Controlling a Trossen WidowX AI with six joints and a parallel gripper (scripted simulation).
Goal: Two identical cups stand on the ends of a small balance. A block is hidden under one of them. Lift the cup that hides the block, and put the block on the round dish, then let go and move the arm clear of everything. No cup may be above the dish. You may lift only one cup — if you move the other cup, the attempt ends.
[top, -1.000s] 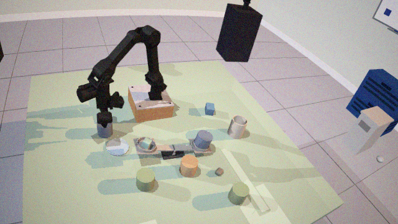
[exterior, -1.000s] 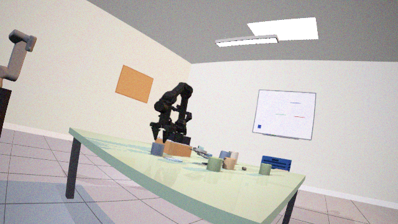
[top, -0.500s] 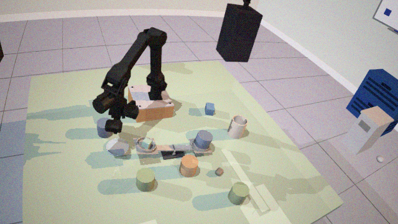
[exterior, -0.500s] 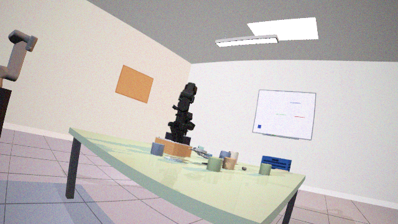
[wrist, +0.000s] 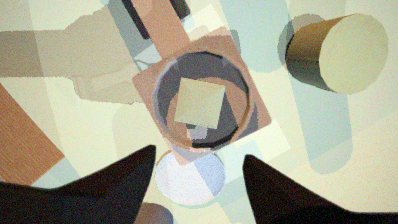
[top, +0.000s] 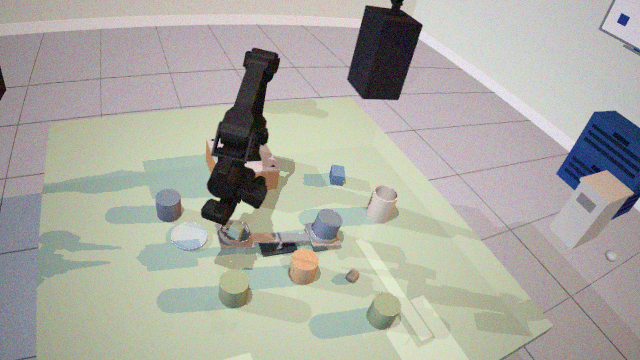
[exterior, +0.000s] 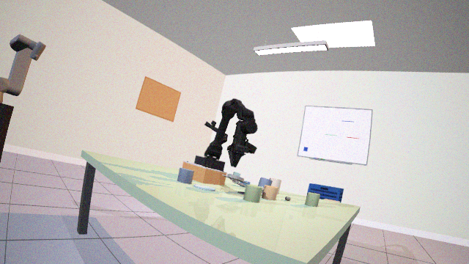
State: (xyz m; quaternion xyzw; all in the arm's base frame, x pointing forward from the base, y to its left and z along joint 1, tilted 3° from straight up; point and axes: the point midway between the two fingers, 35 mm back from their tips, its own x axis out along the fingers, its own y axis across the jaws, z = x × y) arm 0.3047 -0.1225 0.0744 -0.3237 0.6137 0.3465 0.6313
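Now: gripper tip 6 cm past the round dish, 9 cm to the left of it and 12 cm above it. From my gripper tip the other things lie so: blue-grey cup 30 cm to the left, 7 cm below; then small brown piece 15 cm ahead, 31 cm to the left, 12 cm below; then orange cylinder 12 cm ahead, 16 cm to the left, 9 cm below.
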